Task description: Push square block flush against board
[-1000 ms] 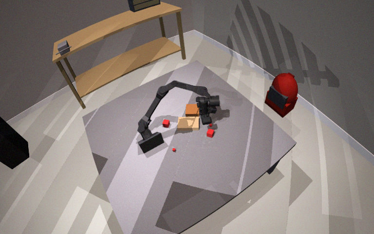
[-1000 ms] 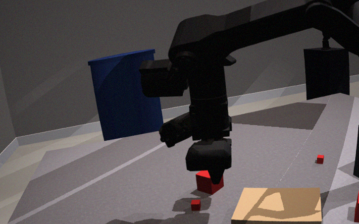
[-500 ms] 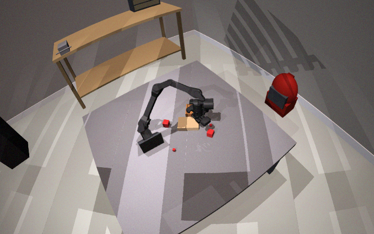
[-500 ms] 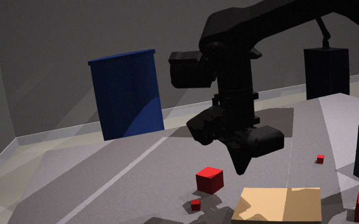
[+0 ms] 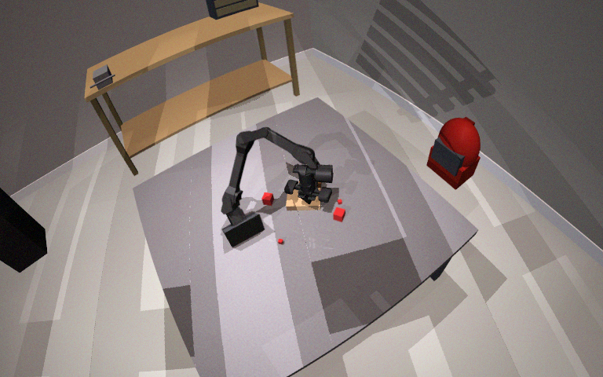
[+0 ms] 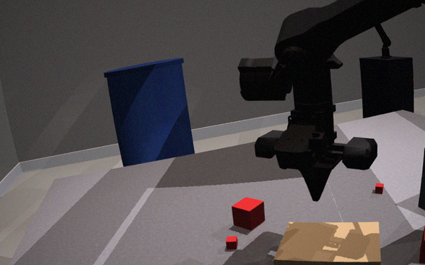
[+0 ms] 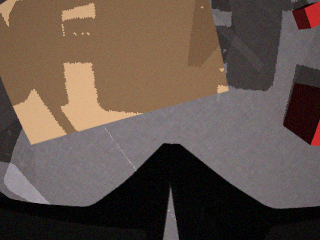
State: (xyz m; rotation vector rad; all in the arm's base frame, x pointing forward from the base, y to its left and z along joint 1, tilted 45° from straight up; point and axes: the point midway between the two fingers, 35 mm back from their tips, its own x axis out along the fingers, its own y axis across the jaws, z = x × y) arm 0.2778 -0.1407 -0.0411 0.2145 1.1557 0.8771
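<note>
Now: gripper tip 7 cm to the right of the tan board, 5 cm above it and 2 cm short of it. Round my gripper tip: orange square block (15 cm to the left, 13 cm ahead, 5 cm below).
</note>
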